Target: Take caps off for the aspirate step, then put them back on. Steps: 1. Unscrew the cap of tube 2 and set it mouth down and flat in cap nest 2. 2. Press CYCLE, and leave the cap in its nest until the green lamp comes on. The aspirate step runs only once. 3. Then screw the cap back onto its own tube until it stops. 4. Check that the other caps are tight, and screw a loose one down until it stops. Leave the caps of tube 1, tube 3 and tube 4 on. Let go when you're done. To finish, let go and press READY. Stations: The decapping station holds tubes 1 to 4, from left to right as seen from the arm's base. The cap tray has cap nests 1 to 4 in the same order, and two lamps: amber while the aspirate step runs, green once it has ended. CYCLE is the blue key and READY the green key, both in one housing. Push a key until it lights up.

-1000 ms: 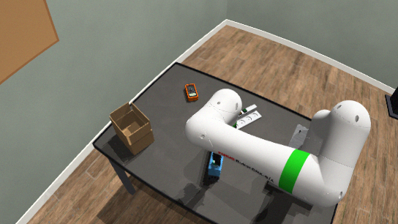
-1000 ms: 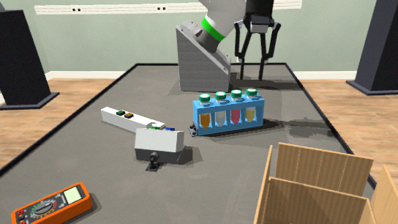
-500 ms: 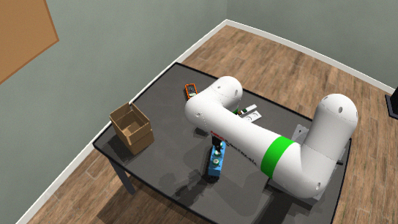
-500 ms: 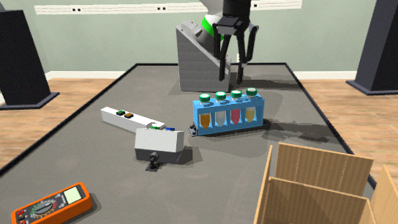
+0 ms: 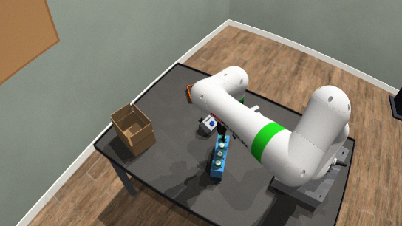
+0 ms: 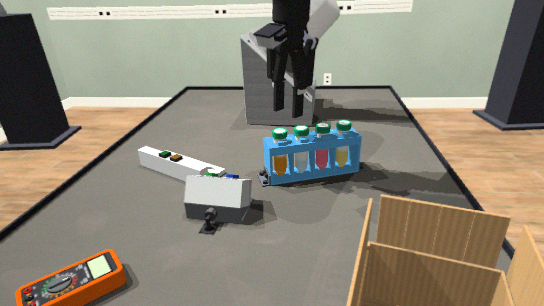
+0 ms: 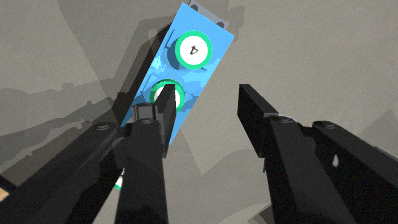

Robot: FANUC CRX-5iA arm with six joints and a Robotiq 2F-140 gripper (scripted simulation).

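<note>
The cap 2 lies 1 cm ahead of my hand, 8 cm to the left of it and 7 cm below it. Round my hand: cap 1 (13 cm to the left, 7 cm below); then cap 4 (3 cm ahead, 2 cm to the right, 7 cm below); then cap 3 (2 cm ahead, 3 cm to the left, 7 cm below).
</note>
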